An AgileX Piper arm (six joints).
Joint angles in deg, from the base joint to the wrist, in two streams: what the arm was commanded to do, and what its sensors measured. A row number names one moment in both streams.
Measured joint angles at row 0:
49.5, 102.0, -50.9, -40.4, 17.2, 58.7
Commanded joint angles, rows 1 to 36:
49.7, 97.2, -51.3, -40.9, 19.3, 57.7
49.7, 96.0, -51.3, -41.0, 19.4, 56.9
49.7, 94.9, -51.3, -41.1, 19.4, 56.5
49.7, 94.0, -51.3, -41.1, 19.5, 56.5
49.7, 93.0, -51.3, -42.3, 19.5, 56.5
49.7, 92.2, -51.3, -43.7, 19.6, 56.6
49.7, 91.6, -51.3, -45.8, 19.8, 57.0
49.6, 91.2, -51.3, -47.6, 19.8, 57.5
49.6, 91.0, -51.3, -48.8, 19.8, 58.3
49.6, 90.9, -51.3, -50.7, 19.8, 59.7
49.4, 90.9, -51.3, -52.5, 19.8, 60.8
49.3, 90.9, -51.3, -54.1, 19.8, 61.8
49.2, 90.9, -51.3, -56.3, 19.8, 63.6
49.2, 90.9, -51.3, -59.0, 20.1, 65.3
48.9, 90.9, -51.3, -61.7, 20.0, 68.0
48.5, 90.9, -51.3, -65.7, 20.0, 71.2
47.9, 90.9, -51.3, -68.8, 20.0, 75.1
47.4, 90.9, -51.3, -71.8, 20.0, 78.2
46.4, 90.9, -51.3, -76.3, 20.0, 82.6
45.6, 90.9, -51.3, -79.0, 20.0, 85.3
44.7, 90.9, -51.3, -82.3, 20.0, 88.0
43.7, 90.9, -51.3, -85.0, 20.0, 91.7
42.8, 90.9, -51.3, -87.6, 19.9, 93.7
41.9, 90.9, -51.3, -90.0, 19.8, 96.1
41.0, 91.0, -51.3, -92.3, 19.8, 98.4
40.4, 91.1, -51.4, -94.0, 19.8, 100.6
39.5, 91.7, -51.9, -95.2, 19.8, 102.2
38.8, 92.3, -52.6, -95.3, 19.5, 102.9
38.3, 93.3, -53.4, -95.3, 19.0, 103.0
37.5, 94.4, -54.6, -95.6, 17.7, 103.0
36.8, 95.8, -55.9, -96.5, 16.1, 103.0
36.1, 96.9, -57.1, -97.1, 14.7, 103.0
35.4, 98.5, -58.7, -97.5, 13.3, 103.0
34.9, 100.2, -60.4, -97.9, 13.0, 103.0
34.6, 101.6, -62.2, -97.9, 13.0, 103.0
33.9, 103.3, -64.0, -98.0, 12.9, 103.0
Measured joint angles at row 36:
36.0, 98.0, -58.1, -96.1, 14.9, 102.6
